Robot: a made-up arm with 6 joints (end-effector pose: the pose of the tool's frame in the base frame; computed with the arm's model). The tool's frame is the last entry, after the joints.
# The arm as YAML. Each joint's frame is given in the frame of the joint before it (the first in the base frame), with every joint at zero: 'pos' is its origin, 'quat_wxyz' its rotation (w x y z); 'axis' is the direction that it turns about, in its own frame. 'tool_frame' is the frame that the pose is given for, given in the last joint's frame.
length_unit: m
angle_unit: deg
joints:
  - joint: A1
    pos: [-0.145, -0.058, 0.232]
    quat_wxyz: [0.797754, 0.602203, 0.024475, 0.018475]
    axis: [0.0, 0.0, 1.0]
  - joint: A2
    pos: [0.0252, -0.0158, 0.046]
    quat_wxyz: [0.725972, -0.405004, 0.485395, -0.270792]
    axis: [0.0, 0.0, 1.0]
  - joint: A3
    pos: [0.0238, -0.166, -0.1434]
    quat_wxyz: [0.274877, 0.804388, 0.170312, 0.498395]
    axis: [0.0, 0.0, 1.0]
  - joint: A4
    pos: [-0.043, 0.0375, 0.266]
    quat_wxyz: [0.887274, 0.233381, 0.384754, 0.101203]
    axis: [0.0, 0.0, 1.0]
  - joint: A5
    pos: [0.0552, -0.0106, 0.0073]
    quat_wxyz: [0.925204, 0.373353, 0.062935, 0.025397]
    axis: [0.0, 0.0, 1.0]
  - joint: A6
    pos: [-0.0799, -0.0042, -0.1]
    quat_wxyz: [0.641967, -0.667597, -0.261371, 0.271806]
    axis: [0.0, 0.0, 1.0]
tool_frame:
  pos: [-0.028, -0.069, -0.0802]
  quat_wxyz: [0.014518, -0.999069, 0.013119, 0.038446]
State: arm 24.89 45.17 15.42 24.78 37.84 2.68
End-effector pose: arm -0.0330 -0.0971 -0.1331 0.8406 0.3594 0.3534 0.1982
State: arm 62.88 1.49 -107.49 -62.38 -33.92 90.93
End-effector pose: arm 0.1515 -0.1805 0.0827 0.4573 0.3503 -0.2915 0.7636
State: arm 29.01 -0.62 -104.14 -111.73 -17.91 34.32
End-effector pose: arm 0.0611 -0.2656 -0.1003 0.0882 -0.4038 0.4393 -0.7977
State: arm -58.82 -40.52 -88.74 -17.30 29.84 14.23
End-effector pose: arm -0.3754 -0.3520 0.3124 0.5554 -0.0753 0.6379 0.5282
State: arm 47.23 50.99 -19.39 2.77 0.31 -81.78
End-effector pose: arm 0.1542 -0.0729 -0.1371 0.2043 0.0048 -0.4091 0.8893
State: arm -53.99 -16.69 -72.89 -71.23 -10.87 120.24
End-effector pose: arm -0.3901 -0.3081 0.1815 0.9029 0.2635 0.1666 -0.2960
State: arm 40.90 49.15 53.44 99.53 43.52 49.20
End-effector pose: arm 0.0380 0.0006 -0.2341 0.2672 0.2615 0.9272 -0.0235
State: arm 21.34 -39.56 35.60 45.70 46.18 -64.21
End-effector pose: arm -0.3402 -0.4466 0.0976 0.9036 0.4271 0.0097 -0.0326
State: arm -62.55 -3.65 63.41 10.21 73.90 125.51
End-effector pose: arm -0.6196 -0.2792 0.3022 0.4557 0.5681 -0.4894 0.4797
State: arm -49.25 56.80 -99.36 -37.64 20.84 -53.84
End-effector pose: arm -0.3355 -0.0022 -0.0794 0.2518 0.2080 -0.4695 0.8203
